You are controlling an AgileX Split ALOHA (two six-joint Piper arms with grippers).
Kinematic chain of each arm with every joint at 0, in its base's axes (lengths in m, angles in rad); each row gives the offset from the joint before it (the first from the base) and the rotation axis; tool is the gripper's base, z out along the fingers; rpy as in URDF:
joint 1: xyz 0 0 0.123 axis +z
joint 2: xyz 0 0 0 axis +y
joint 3: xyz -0.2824 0 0.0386 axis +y
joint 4: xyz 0.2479 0 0.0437 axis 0.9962 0 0.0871
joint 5: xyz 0 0 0 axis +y
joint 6: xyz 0.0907 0 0.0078 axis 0.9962 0 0.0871
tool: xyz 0 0 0 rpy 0 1.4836 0
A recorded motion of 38 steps. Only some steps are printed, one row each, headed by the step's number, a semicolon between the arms.
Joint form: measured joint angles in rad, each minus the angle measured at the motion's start. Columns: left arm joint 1, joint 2, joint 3, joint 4, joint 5, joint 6; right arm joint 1, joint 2, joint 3, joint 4, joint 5, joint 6.
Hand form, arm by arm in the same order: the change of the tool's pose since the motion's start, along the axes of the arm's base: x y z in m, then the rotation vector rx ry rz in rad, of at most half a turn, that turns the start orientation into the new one. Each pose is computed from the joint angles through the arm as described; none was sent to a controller.
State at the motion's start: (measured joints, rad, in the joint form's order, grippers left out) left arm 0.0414 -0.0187 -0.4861 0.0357 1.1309 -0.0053; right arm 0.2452 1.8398 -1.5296 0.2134 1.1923 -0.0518
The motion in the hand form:
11: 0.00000 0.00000 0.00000 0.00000 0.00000 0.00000; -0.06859 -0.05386 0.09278 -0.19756 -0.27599 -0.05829
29: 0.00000 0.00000 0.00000 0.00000 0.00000 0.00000; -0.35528 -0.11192 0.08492 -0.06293 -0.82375 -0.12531
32: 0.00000 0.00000 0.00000 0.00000 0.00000 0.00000; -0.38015 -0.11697 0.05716 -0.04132 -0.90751 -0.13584
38: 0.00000 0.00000 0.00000 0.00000 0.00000 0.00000; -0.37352 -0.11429 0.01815 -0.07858 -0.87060 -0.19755
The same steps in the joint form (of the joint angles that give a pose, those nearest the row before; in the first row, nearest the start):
11: 0.0000 0.0000 0.0000 0.0000 0.0000 0.0000; -0.0444 -0.3586 0.0947 -0.2660 0.0339 0.0428
29: 0.0000 0.0000 0.0000 0.0000 0.0000 0.0000; -0.0444 -1.5632 0.7214 -0.2623 0.0452 0.0393
32: 0.0000 0.0000 0.0000 0.0000 0.0000 0.0000; -0.0444 -1.7442 0.8241 -0.2623 0.0367 0.0398
38: 0.0000 0.0000 0.0000 0.0000 0.0000 0.0000; -0.1165 -1.8224 0.9798 -0.2594 -0.0046 0.0412

